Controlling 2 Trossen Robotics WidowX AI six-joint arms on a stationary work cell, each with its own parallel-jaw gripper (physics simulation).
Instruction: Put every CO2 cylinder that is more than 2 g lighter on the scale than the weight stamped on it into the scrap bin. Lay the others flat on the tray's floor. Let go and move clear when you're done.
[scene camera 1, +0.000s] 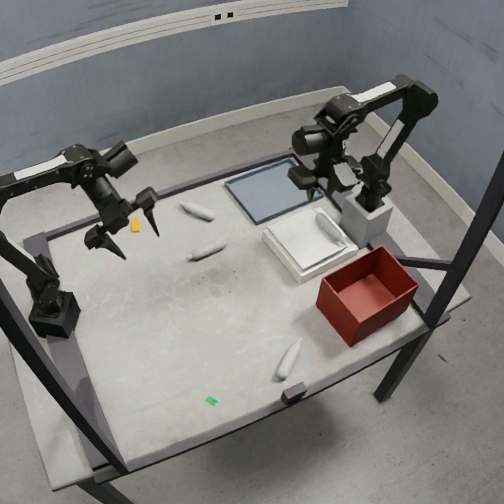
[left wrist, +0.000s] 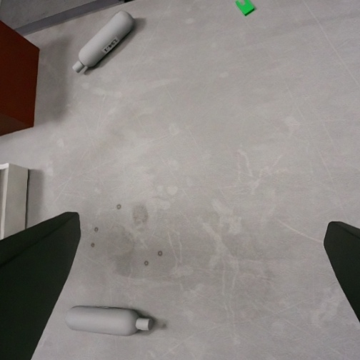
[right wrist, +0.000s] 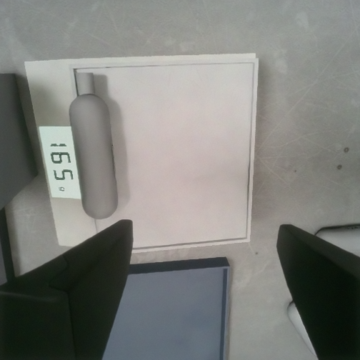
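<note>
A grey cylinder (scene camera 1: 330, 227) (right wrist: 93, 155) lies on the white scale (scene camera 1: 295, 240) (right wrist: 185, 150), along its display edge; the display reads 165 g, with a decimal point not discernible. My right gripper (scene camera 1: 332, 192) (right wrist: 205, 233) is partly open and empty, raised near the scale and the blue-grey tray (scene camera 1: 272, 190) (right wrist: 170, 310). Two cylinders (scene camera 1: 197, 211) (scene camera 1: 207, 249) (left wrist: 102, 320) lie left of the scale. Another cylinder (scene camera 1: 289, 360) (left wrist: 106, 40), its stamp small, lies near the front edge. The red bin (scene camera 1: 340, 320) (left wrist: 17, 75) stands front right. My left gripper (scene camera 1: 142, 247) (left wrist: 204, 228) is wide open, empty, above the table.
An orange piece (scene camera 1: 135, 225) lies behind the left gripper. A green piece (scene camera 1: 211, 400) (left wrist: 245, 6) lies near the front edge. A dark block (scene camera 1: 294, 393) sits on the front rail. The right arm's grey pedestal (scene camera 1: 366, 220) stands beside the scale. Dark frame posts rise at both sides.
</note>
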